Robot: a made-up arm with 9 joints. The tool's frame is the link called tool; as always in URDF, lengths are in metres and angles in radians. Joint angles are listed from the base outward.
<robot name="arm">
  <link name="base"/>
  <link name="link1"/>
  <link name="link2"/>
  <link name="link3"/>
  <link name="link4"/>
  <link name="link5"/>
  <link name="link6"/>
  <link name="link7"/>
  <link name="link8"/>
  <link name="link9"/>
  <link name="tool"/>
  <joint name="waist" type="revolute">
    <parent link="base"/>
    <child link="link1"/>
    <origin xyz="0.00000 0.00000 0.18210"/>
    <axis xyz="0 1 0"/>
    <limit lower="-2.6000" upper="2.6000"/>
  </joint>
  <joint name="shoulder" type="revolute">
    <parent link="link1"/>
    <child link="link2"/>
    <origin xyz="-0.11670 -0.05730 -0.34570"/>
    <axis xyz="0 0 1"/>
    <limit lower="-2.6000" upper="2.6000"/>
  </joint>
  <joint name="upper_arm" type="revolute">
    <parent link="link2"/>
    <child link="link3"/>
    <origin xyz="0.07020 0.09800 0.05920"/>
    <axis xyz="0 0 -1"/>
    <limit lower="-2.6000" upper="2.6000"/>
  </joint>
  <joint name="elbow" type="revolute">
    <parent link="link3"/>
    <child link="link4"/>
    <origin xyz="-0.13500 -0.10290 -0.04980"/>
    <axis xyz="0 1 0"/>
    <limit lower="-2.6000" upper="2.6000"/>
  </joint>
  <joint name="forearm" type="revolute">
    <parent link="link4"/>
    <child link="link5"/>
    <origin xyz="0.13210 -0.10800 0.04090"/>
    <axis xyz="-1 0 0"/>
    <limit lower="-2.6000" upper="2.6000"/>
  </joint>
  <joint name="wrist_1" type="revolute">
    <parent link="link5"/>
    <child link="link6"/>
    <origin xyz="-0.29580 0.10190 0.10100"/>
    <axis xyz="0 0 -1"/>
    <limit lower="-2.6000" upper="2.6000"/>
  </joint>
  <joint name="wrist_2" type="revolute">
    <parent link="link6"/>
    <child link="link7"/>
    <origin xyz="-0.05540 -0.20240 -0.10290"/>
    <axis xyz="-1 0 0"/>
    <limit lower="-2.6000" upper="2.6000"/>
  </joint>
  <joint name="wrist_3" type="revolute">
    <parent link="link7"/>
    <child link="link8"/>
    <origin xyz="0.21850 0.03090 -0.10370"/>
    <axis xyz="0 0 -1"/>
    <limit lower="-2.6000" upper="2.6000"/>
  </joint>
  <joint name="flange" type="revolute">
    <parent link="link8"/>
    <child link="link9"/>
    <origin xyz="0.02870 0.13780 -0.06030"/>
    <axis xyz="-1 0 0"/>
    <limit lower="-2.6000" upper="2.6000"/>
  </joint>
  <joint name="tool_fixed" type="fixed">
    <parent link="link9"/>
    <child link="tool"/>
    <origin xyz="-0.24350 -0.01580 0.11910"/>
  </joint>
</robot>
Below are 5 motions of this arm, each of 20 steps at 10 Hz.
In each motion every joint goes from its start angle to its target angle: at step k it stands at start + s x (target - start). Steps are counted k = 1, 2, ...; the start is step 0. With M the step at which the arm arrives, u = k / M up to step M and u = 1 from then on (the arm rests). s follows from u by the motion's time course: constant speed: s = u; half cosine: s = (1 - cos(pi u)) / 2; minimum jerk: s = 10 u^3 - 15 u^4 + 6 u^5.
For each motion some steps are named. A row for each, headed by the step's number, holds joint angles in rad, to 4 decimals.
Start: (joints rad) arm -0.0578 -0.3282 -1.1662 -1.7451 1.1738 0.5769 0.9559 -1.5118 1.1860
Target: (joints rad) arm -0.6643 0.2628 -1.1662 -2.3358 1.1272 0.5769 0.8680 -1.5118 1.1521
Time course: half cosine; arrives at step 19
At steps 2, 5, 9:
2: -0.0742 -0.3122 -1.1662 -1.7611 1.1725 0.5769 0.9535 -1.5118 1.1851
5: -0.1557 -0.2328 -1.1662 -1.8404 1.1663 0.5769 0.9417 -1.5118 1.1805
9: -0.3360 -0.0571 -1.1662 -2.0161 1.1524 0.5769 0.9156 -1.5118 1.1704

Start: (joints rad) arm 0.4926 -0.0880 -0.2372 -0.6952 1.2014 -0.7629 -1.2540 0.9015 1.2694
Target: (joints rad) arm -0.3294 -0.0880 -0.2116 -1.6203 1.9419 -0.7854 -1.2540 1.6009 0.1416
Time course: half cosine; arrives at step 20
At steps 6, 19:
6: 0.3232 -0.0880 -0.2319 -0.8859 1.3540 -0.7675 -1.2540 1.0457 1.0370
19: -0.3243 -0.0880 -0.2118 -1.6146 1.9373 -0.7853 -1.2540 1.5966 0.1485

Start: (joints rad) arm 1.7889 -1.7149 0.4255 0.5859 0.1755 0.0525 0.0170 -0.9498 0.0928
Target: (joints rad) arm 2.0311 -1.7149 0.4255 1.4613 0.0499 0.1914 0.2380 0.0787 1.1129
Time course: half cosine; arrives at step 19
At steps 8, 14, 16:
8: 1.8803 -1.7149 0.4255 0.9162 0.1281 0.1049 0.1004 -0.5618 0.4776
14: 1.9920 -1.7149 0.4255 1.3200 0.0702 0.1690 0.2023 -0.0873 0.9483
16: 2.0165 -1.7149 0.4255 1.4085 0.0575 0.1830 0.2247 0.0167 1.0514

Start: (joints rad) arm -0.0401 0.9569 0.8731 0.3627 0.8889 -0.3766 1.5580 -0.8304 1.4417
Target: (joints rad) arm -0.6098 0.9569 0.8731 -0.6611 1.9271 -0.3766 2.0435 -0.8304 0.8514
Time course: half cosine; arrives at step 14
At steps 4, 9, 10, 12, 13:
4: -0.1473 0.9569 0.8731 0.1700 1.0843 -0.3766 1.6494 -0.8304 1.3306
9: -0.4485 0.9569 0.8731 -0.3713 1.6332 -0.3766 1.9061 -0.8304 1.0185
10: -0.5026 0.9569 0.8731 -0.4684 1.7317 -0.3766 1.9521 -0.8304 0.9625
12: -0.5816 0.9569 0.8731 -0.6104 1.8757 -0.3766 2.0195 -0.8304 0.8806
13: -0.6027 0.9569 0.8731 -0.6483 1.9141 -0.3766 2.0374 -0.8304 0.8588

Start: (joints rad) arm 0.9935 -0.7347 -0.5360 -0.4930 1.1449 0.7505 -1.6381 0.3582 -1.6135
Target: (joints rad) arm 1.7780 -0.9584 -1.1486 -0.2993 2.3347 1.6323 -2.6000 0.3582 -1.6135
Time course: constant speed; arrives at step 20
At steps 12, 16, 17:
12: 1.4642 -0.8689 -0.9036 -0.3768 1.8588 1.2796 -2.2152 0.3582 -1.6135
16: 1.6211 -0.9137 -1.0261 -0.3380 2.0967 1.4559 -2.4076 0.3582 -1.6135
17: 1.6603 -0.9248 -1.0567 -0.3284 2.1562 1.5000 -2.4557 0.3582 -1.6135

